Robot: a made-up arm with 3 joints. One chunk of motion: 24 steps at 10 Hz.
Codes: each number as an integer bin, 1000 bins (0 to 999) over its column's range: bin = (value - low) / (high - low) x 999, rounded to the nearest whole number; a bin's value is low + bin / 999 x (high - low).
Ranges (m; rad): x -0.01..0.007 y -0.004..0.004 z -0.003..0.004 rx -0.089..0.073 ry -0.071..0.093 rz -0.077..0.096
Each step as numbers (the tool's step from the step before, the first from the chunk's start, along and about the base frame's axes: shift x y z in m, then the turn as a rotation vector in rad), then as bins.
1 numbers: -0.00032 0.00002 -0.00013 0.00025 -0.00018 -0.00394
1 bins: 569 502 410 550 431 422
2 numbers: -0.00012 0.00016 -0.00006 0.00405 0.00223 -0.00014
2 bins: 581 519 420 574 446 444
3 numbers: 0.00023 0.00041 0.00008 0.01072 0.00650 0.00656
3 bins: 601 551 440 615 472 483
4 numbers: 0.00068 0.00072 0.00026 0.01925 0.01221 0.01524
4 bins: 628 589 465 668 507 533
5 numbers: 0.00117 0.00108 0.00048 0.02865 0.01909 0.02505
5 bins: 656 634 497 726 549 589
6 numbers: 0.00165 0.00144 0.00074 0.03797 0.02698 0.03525
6 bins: 685 679 534 783 597 648
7 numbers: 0.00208 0.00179 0.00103 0.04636 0.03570 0.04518
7 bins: 710 723 575 835 650 706
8 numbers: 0.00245 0.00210 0.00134 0.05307 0.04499 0.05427
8 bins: 732 762 619 876 707 758
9 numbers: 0.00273 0.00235 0.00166 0.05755 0.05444 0.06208
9 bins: 748 793 665 904 764 803
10 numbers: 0.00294 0.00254 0.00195 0.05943 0.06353 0.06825
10 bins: 760 817 706 915 819 839
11 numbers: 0.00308 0.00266 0.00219 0.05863 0.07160 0.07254
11 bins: 769 832 741 910 869 864
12 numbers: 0.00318 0.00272 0.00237 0.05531 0.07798 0.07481
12 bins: 775 839 766 890 908 877
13 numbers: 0.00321 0.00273 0.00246 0.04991 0.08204 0.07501
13 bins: 776 840 779 857 932 878
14 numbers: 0.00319 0.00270 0.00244 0.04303 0.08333 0.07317
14 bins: 775 837 776 814 940 867
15 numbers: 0.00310 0.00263 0.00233 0.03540 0.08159 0.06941
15 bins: 770 828 761 767 929 845
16 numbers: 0.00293 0.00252 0.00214 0.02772 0.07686 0.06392
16 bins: 760 814 734 720 901 814
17 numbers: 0.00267 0.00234 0.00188 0.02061 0.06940 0.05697
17 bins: 745 792 696 676 855 774
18 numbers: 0.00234 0.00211 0.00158 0.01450 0.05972 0.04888
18 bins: 725 763 654 638 796 727
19 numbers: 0.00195 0.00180 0.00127 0.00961 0.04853 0.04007
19 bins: 702 724 609 608 728 676
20 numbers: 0.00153 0.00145 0.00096 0.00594 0.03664 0.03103
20 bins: 678 681 565 585 656 624
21 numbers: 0.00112 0.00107 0.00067 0.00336 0.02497 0.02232
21 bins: 653 633 524 570 585 574
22 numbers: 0.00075 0.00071 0.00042 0.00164 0.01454 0.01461
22 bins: 632 588 488 559 521 529
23 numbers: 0.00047 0.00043 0.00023 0.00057 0.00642 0.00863
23 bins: 615 553 461 552 472 494
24 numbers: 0.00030 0.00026 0.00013 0.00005 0.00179 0.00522
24 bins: 605 532 447 549 443 475
